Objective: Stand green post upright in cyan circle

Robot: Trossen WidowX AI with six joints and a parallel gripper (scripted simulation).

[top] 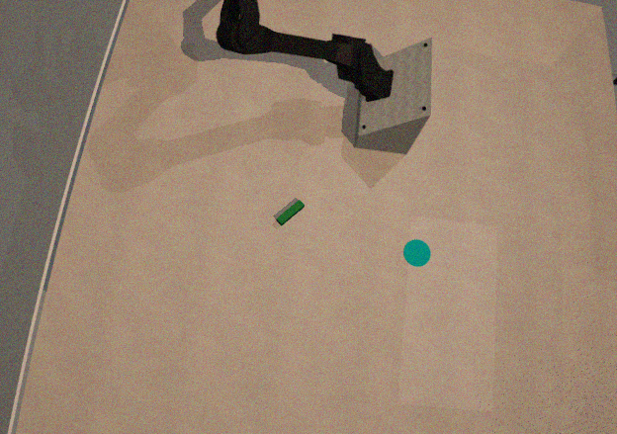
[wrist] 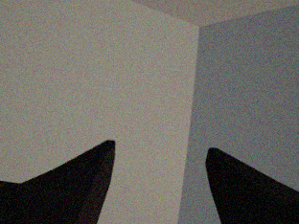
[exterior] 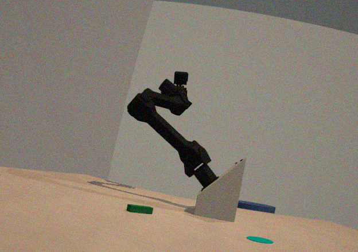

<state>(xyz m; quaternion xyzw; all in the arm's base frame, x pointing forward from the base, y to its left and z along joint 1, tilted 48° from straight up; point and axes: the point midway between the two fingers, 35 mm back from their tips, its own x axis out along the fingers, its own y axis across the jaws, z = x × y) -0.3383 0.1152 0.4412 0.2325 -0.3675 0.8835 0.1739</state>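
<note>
Right now my gripper tip is 63 cm short of the green post, 52 cm above it and 12 cm to the right of it. From my gripper tip the other things lie so: cyan circle (66 cm ahead, 53 cm below, 41 cm to the left).
</note>
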